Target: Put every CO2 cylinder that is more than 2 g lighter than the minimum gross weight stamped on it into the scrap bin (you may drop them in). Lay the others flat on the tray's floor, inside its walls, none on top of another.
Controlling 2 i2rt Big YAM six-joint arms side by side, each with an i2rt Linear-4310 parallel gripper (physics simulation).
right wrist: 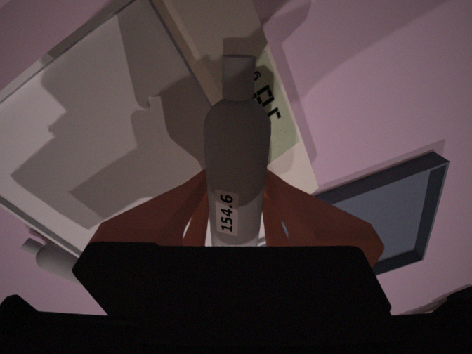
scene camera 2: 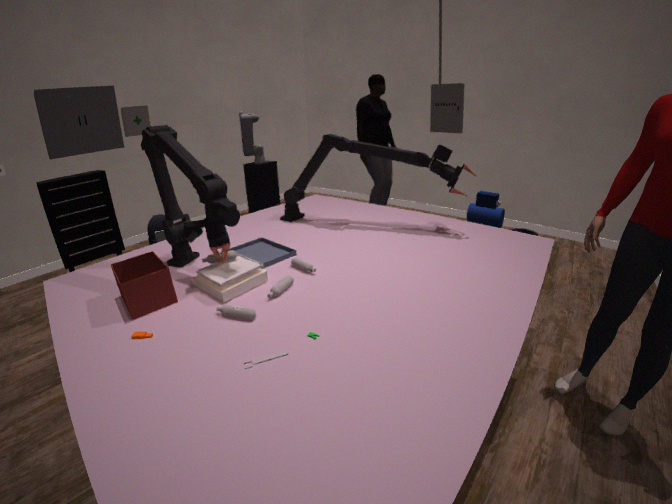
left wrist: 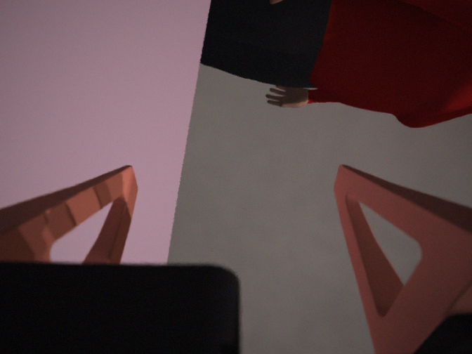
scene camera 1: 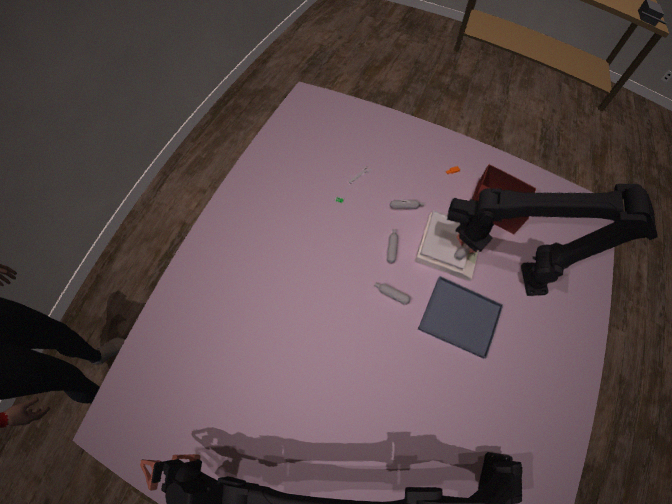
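My right gripper point(scene camera 1: 466, 242) point(scene camera 2: 220, 260) point(right wrist: 235, 177) is shut on a grey cylinder point(scene camera 1: 461, 252) point(scene camera 2: 232, 254) point(right wrist: 237, 135) stamped 154.6, over the scale's display side; whether it touches the scale is unclear. The cylinder partly covers the display point(right wrist: 282, 132). Three other cylinders lie on the table: one point(scene camera 1: 404, 204) point(scene camera 2: 236, 313), a second point(scene camera 1: 392, 247) point(scene camera 2: 281, 286) and a third point(scene camera 1: 393, 293) point(scene camera 2: 302, 265). The red scrap bin point(scene camera 1: 523, 196) point(scene camera 2: 147, 290) is partly hidden by the right arm. The blue-grey tray point(scene camera 1: 461, 320) point(scene camera 2: 263, 252) point(right wrist: 390, 215) is empty. My left gripper point(scene camera 1: 157, 459) point(scene camera 2: 471, 184) point(left wrist: 235, 176) is open and empty.
The cream scale point(scene camera 1: 444, 268) point(scene camera 2: 238, 288) stands between bin and tray. An orange object point(scene camera 1: 453, 170) point(scene camera 2: 141, 335), a wrench point(scene camera 1: 358, 175) point(scene camera 2: 267, 359) and a small green item point(scene camera 1: 339, 200) point(scene camera 2: 313, 335) lie on the table. A person in red point(scene camera 2: 643, 168) stands beside it.
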